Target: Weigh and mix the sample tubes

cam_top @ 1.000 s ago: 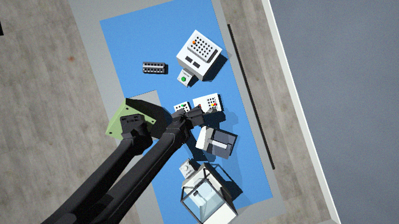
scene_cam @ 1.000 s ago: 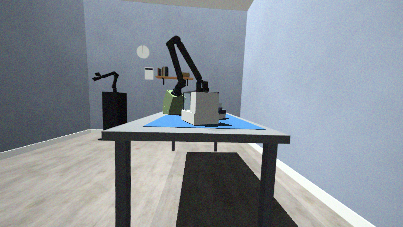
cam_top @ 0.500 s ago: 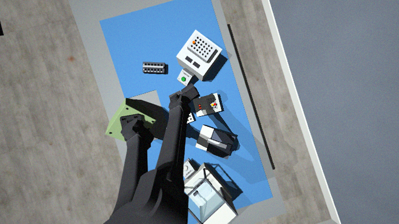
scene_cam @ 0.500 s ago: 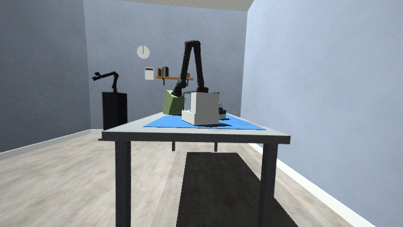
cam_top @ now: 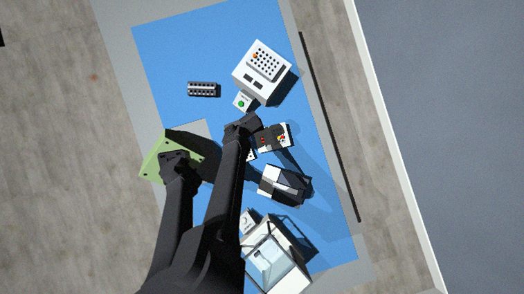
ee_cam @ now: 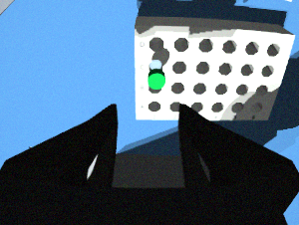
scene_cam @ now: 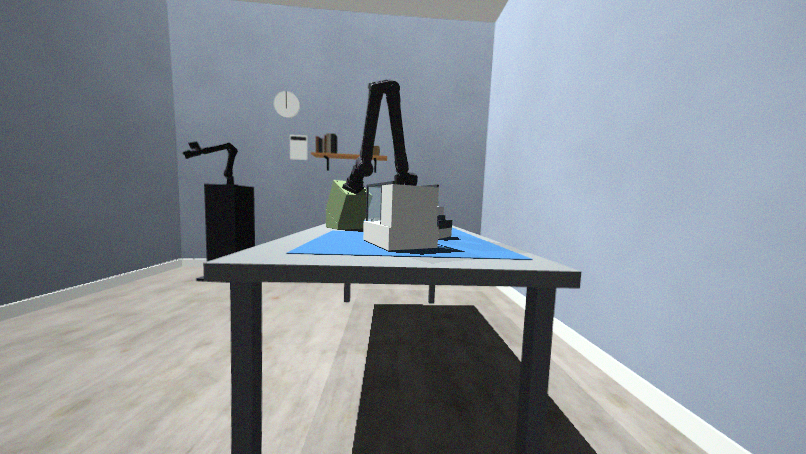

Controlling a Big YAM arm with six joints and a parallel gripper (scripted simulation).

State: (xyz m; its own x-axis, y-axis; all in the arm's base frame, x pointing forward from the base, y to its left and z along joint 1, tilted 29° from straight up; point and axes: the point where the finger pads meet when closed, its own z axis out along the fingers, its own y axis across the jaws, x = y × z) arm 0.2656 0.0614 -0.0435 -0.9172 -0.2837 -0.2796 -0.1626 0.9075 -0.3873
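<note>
My gripper is now 90 mm above the white rack RK and 60 mm to the left of it. The rest, counted from my hand: magnet block MG (250 mm to the left, 130 mm behind, 80 mm below); then dry block DB (150 mm ahead, 70 mm below, 30 mm to the right); then mixer's green start key (140 mm to the left, 40 mm ahead, 30 mm below).
</note>
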